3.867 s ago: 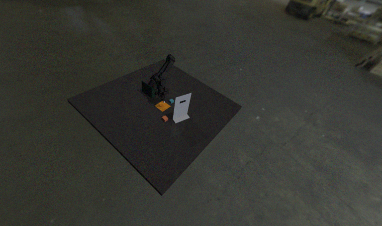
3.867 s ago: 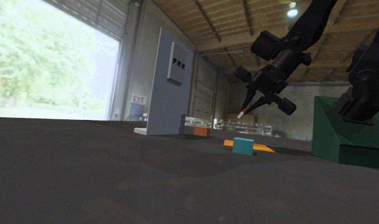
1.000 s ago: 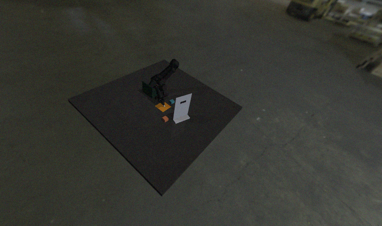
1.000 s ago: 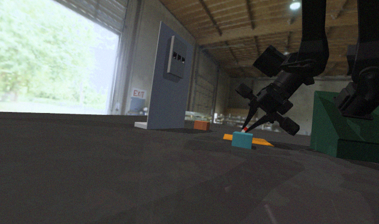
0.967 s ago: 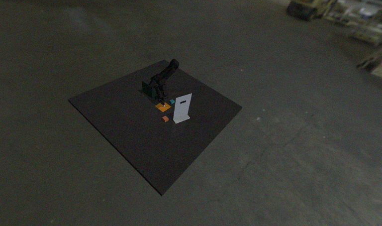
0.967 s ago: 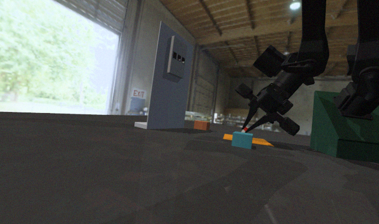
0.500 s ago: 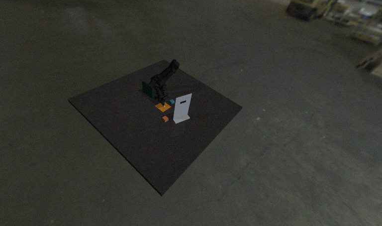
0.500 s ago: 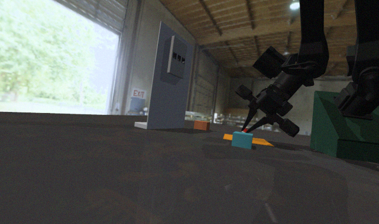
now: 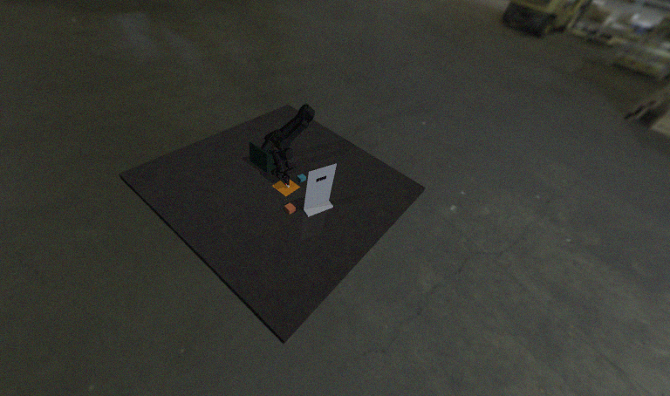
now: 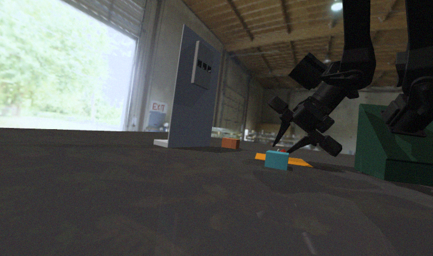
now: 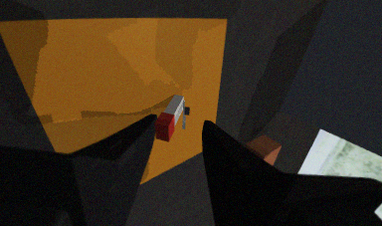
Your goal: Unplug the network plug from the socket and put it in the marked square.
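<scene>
My gripper tip is right at the network plug. Round my gripper tip: upright panel 230 mm ahead, 120 mm above, 20 mm to the left; teal block 110 mm to the left, 10 mm below, 10 mm ahead; orange-brown block 140 mm ahead, 120 mm to the right.
</scene>
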